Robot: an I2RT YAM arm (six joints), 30 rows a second.
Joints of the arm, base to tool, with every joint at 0 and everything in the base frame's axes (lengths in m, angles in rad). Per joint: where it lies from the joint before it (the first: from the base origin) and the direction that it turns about. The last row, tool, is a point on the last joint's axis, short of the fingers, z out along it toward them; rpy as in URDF.
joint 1: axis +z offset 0 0 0.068
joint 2: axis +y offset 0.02 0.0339 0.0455
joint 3: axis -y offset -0.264 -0.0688 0
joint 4: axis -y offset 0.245 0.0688 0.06
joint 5: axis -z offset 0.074 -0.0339 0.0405
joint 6: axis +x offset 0.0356 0 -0.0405
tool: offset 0 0 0 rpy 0 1.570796 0
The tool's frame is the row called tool.
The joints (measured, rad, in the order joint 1, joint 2, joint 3, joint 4, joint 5, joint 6), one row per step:
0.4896 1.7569 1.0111 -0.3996 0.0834 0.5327
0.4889 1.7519 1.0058 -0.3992 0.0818 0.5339
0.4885 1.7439 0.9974 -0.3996 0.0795 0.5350
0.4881 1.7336 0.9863 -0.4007 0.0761 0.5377
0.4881 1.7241 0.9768 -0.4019 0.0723 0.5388
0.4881 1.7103 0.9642 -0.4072 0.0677 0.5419
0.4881 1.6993 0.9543 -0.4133 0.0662 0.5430
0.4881 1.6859 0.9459 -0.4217 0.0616 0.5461
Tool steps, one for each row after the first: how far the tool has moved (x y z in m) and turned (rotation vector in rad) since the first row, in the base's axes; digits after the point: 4 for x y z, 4 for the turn. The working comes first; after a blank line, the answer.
Tool pose at each row, in the base's axes (x y z in m, rotation vector in rad; the steps are taken from these numbers as rounded here):
0.2968 0.1548 0.1510 0.0832 2.7231 0.1887
0.2957 0.1540 0.1512 0.0854 2.7236 0.1908
0.2938 0.1529 0.1515 0.0868 2.7253 0.1933
0.2912 0.1515 0.1516 0.0900 2.7284 0.1969
0.2888 0.1504 0.1520 0.0904 2.7310 0.2011
0.2853 0.1488 0.1526 0.0933 2.7366 0.2050
0.2824 0.1473 0.1530 0.0943 2.7418 0.2039
0.2795 0.1459 0.1544 0.0973 2.7468 0.2083

-0.0011 -0.0008 0.0002 0.0018 0.0007 -0.0012
-0.0030 -0.0019 0.0005 0.0037 0.0026 -0.0016
-0.0056 -0.0033 0.0006 0.0066 0.0061 -0.0031
-0.0080 -0.0044 0.0010 0.0096 0.0089 -0.0025
-0.0115 -0.0060 0.0016 0.0126 0.0148 -0.0035
-0.0144 -0.0075 0.0020 0.0118 0.0201 -0.0039
-0.0173 -0.0089 0.0034 0.0152 0.0254 -0.0049

